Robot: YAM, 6 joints.
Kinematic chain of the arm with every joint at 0, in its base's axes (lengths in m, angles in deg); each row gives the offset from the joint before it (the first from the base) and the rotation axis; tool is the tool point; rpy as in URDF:
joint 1: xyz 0 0 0.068 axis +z
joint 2: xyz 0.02 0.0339 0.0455 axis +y
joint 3: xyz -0.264 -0.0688 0 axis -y
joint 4: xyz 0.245 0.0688 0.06 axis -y
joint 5: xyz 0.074 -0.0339 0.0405 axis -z
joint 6: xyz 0.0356 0 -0.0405 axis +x
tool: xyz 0 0 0 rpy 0 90 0
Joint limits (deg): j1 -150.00..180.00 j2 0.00..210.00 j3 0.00..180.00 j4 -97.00..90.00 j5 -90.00..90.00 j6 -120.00..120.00
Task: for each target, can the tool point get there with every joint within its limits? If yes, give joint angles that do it. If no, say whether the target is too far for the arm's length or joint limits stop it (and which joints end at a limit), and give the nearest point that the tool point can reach.
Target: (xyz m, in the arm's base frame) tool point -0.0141 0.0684 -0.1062
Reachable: yes | joints 128.39 177.35 17.90 61.18 62.01 8.95
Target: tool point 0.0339 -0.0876 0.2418
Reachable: yes | joints -47.86 35.81 33.95 -64.01 70.96 -98.28
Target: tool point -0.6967 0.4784 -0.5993
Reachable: no: too far | nearest point -0.4187 0.2875 -0.2709 | short by 0.471 m
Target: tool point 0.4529 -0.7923 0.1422
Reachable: no: too far | nearest point 0.3203 -0.5604 0.1336 | short by 0.267 m
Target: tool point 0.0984 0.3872 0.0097
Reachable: yes | joints 77.59 137.54 54.07 58.41 21.26 97.62
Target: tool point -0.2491 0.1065 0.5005
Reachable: yes | joints 151.15 79.92 103.10 -37.77 -49.13 64.39
